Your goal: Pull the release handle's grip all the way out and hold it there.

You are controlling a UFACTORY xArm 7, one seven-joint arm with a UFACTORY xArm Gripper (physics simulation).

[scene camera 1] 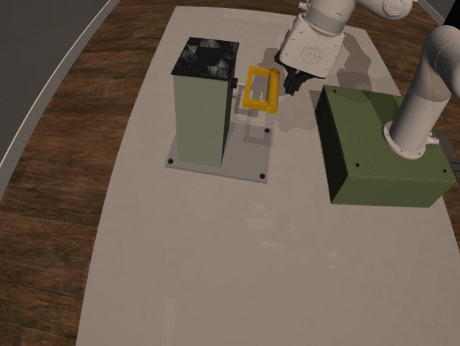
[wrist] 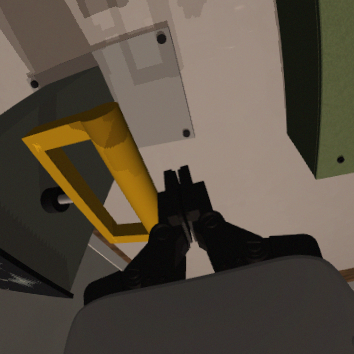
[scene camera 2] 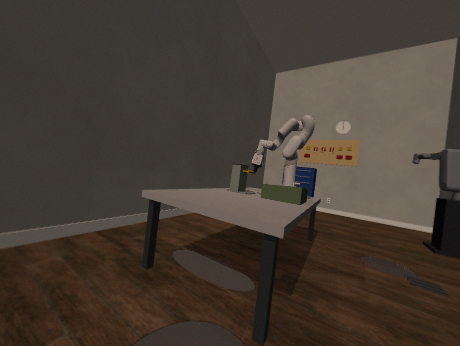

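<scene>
The release handle is a yellow frame with a thick round grip bar (scene camera 1: pixel 273 91) (wrist: pixel 125 160). A short metal rod (scene camera 1: pixel 241 84) (wrist: pixel 65 199) joins the frame to the side of a tall grey-green post (scene camera 1: pixel 202 120) (scene camera 2: pixel 238 178) (wrist: pixel 30 165); a stretch of rod shows outside the black collar. My gripper (scene camera 1: pixel 290 92) (wrist: pixel 180 183) is shut and empty. Its fingertips are outside the frame, on the side of the grip bar away from the post. In scene camera 1 a gap shows between fingers and bar; in the wrist view a finger's linkage overlaps the bar's near end.
The post stands on a grey base plate (scene camera 1: pixel 245 162) (wrist: pixel 167 112) with dark bolts, on the pale table (scene camera 1: pixel 200 260) (scene camera 2: pixel 210 204). A green box (scene camera 1: pixel 385 192) (scene camera 2: pixel 282 193) (wrist: pixel 337 100) under the arm's base is on the side of the handle away from the post.
</scene>
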